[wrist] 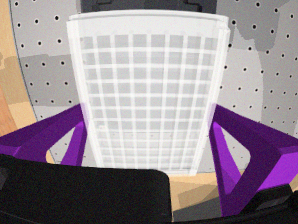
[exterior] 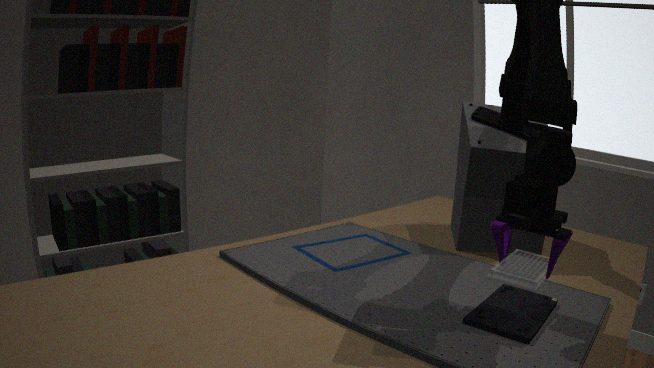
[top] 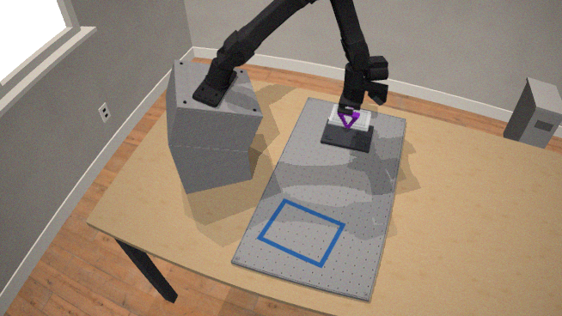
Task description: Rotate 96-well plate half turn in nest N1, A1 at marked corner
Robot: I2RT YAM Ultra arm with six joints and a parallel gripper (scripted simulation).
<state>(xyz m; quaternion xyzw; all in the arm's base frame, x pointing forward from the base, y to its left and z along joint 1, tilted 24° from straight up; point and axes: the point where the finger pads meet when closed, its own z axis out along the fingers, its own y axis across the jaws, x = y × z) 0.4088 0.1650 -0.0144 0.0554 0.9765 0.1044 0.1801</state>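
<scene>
Now: the dark plate nest N1 80 mm below my hand. From my hand the other things lie so: light mark: 70 mm behind, 60 mm to the left, 70 mm below; then white 96-well plate: right at my hand.
</scene>
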